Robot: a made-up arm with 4 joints.
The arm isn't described. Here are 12 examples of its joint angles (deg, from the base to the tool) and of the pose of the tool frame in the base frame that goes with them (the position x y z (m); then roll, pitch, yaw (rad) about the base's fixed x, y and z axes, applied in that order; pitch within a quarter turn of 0, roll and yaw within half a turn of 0).
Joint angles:
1: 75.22 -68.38 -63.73 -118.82
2: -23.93 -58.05 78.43 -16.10
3: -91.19 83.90 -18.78 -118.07
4: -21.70 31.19 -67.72 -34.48
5: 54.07 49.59 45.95 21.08
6: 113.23 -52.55 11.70 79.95
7: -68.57 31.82 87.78 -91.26
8: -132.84 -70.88 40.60 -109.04
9: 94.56 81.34 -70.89 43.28
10: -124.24 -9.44 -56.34 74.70
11: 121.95 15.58 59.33 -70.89
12: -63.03 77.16 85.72 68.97
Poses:
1: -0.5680 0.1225 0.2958 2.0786 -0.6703 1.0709
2: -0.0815 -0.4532 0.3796 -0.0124 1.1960 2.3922
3: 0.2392 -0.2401 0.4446 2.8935 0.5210 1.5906
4: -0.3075 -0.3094 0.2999 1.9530 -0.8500 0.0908
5: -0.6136 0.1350 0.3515 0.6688 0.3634 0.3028
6: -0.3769 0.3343 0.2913 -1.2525 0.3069 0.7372
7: 0.1019 -0.3058 0.4362 -2.7408 1.2296 -2.2360
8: 0.4208 0.1713 0.3875 1.2151 0.9529 -2.1960
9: -0.3130 0.3397 0.2543 0.1638 -0.8754 -2.2061
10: 0.3285 0.0790 0.2277 -1.5299 -1.0493 -2.0053
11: -0.2139 0.5442 0.4221 1.7698 0.9864 -0.6586
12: 0.1510 -0.3959 0.3712 0.7505 0.3191 2.9568
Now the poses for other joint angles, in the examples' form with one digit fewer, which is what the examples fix.
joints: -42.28 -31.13 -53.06 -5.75
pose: -0.050 -0.405 0.215 0.226 -1.218 2.658
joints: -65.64 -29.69 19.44 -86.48
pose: 0.211 -0.395 0.367 1.549 0.403 2.794
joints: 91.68 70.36 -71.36 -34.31
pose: -0.271 0.366 0.333 1.786 -0.584 -2.419
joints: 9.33 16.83 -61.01 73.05
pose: -0.371 -0.224 0.228 -1.043 -1.168 1.103
